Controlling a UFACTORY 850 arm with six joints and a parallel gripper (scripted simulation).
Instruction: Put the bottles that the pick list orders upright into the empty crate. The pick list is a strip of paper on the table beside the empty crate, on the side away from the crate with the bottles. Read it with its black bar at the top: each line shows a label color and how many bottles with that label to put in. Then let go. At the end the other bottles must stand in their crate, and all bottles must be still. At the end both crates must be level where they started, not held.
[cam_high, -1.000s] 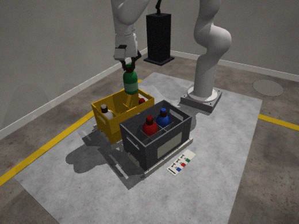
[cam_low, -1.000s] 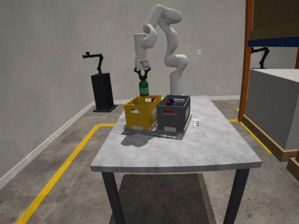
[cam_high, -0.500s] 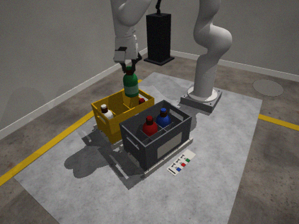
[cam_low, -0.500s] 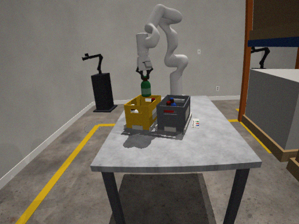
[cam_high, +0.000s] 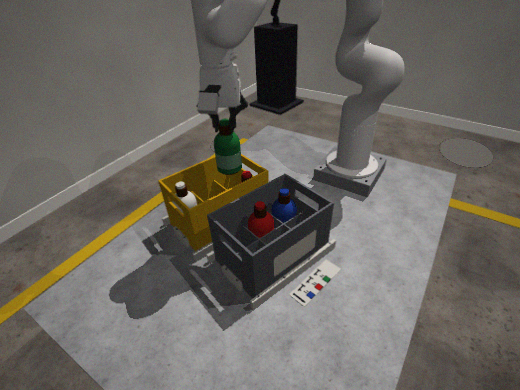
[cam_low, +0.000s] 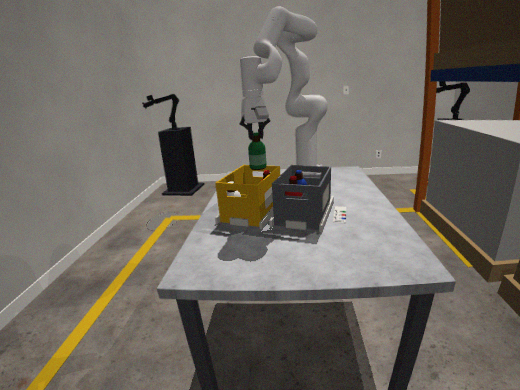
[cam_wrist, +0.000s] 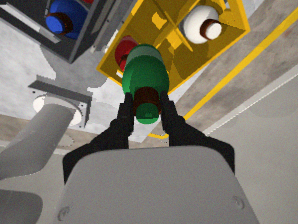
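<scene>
My hand is 7 cm above the green-label bottle. From my hand the other things lie so: white-label bottle (12 cm ahead, 9 cm to the right, 25 cm below); then red bottle (5 cm ahead, 16 cm to the left, 25 cm below); then yellow crate (4 cm ahead, 3 cm to the right, 25 cm below).
</scene>
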